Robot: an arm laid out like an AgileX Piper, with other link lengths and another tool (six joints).
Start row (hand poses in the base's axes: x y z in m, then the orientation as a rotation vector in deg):
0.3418, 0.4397, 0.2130, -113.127, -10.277, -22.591
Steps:
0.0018, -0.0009, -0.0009, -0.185, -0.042, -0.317
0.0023, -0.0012, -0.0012, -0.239, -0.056, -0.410
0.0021, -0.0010, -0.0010, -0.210, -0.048, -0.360
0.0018, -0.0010, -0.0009, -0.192, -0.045, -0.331
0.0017, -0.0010, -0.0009, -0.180, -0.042, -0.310
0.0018, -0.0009, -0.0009, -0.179, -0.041, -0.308
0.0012, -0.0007, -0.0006, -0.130, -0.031, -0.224
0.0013, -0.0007, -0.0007, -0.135, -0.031, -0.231
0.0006, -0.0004, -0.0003, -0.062, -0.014, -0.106
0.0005, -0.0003, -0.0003, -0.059, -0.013, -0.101
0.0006, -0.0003, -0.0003, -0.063, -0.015, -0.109
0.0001, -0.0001, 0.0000, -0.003, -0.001, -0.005
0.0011, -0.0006, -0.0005, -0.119, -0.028, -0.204
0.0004, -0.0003, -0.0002, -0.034, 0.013, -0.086
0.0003, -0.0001, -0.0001, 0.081, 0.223, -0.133
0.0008, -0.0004, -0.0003, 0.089, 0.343, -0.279
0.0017, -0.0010, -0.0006, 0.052, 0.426, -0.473
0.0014, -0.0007, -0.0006, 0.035, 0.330, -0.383
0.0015, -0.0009, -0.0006, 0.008, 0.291, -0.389
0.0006, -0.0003, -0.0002, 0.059, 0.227, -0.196
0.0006, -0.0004, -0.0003, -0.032, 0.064, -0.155
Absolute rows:
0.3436, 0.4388, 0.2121, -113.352, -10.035, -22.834
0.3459, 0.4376, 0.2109, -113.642, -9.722, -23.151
0.3480, 0.4366, 0.2099, -113.896, -9.446, -23.428
0.3498, 0.4356, 0.2090, -114.128, -9.192, -23.684
0.3515, 0.4346, 0.2081, -114.345, -8.954, -23.924
0.3533, 0.4337, 0.2072, -114.560, -8.716, -24.162
0.3545, 0.4330, 0.2066, -114.716, -8.544, -24.336
0.3558, 0.4323, 0.2059, -114.878, -8.366, -24.515
0.3564, 0.4319, 0.2056, -114.952, -8.284, -24.597
0.3569, 0.4316, 0.2053, -115.023, -8.206, -24.675
0.3575, 0.4313, 0.2050, -115.098, -8.122, -24.760
0.3576, 0.4312, 0.2050, -115.101, -8.118, -24.764
0.3587, 0.4306, 0.2045, -115.243, -7.960, -24.923
0.3591, 0.4303, 0.2043, -115.292, -7.874, -24.965
0.3594, 0.4302, 0.2042, -115.275, -7.583, -24.823
0.3602, 0.4298, 0.2039, -115.293, -7.070, -24.652
0.3619, 0.4288, 0.2033, -115.389, -6.320, -24.520
0.3633, 0.4281, 0.2027, -115.469, -5.723, -24.428
0.3648, 0.4272, 0.2021, -115.567, -5.151, -24.380
0.3654, 0.4269, 0.2019, -115.577, -4.800, -24.272
0.3660, 0.4265, 0.2016, -115.639, -4.612, -24.307

